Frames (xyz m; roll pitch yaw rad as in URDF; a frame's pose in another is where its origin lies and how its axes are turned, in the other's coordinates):
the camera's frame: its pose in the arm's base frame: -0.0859 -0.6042 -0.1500 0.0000 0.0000 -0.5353
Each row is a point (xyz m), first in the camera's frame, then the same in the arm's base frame.
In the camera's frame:
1: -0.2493 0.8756 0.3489
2: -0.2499 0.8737 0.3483
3: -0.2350 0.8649 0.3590
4: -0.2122 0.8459 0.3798
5: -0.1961 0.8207 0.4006
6: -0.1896 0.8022 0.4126
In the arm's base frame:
1: 0.1463 0.2761 0.1989
2: 0.1448 0.2748 0.1983
3: 0.1532 0.2596 0.2090
4: 0.1631 0.2316 0.2298
5: 0.1641 0.2017 0.2506
6: 0.1602 0.1825 0.2626

